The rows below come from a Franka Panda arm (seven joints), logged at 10 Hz.
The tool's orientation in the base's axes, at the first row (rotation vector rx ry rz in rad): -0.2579 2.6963 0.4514
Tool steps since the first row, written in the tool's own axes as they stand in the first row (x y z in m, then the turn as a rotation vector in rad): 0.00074 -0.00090 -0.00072 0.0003 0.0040 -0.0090; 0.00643 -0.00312 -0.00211 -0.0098 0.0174 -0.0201; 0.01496 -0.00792 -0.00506 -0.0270 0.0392 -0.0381; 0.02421 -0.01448 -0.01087 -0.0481 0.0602 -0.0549; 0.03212 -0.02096 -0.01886 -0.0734 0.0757 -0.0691; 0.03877 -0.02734 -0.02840 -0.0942 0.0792 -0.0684; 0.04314 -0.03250 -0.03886 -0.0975 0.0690 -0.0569; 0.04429 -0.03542 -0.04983 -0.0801 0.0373 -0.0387; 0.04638 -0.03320 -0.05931 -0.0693 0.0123 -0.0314
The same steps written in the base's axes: -0.00070 -0.00117 0.00008 -0.0044 0.0006 0.0088; -0.00581 -0.00437 -0.00164 -0.0023 0.0104 0.0263; -0.01341 -0.01083 -0.00387 0.0017 0.0264 0.0549; -0.02224 -0.02001 -0.00438 0.0099 0.0425 0.0839; -0.03063 -0.02971 -0.00243 0.0242 0.0549 0.1109; -0.03844 -0.03972 0.00141 0.0424 0.0608 0.1197; -0.04481 -0.04864 0.00732 0.0519 0.0556 0.1083; -0.04897 -0.05530 0.01561 0.0501 0.0304 0.0766; -0.05470 -0.05675 0.02362 0.0489 0.0085 0.0590
